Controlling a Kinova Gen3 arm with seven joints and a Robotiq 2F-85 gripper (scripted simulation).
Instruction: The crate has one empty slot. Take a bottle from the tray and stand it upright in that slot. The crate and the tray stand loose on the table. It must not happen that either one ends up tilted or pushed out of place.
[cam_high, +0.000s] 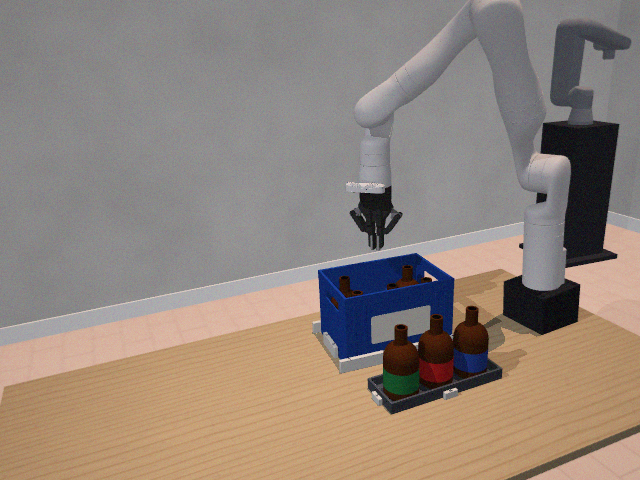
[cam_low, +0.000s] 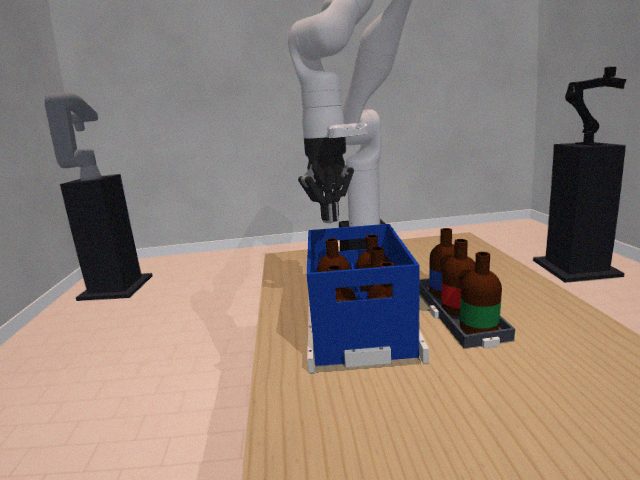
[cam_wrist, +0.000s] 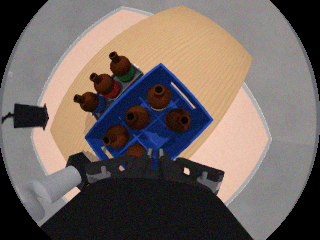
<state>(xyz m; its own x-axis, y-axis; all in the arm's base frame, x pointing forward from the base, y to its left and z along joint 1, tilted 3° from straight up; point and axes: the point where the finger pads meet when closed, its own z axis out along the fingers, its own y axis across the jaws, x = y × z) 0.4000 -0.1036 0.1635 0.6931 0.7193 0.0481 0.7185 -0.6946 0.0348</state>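
The red-banded bottle lies 20 mm behind my hand, 260 mm to the left of it and 160 mm below it. The rest, counted from my hand: dark tray 20 mm behind, 260 mm to the left, 230 mm below; blue crate 40 mm to the left, 160 mm below.
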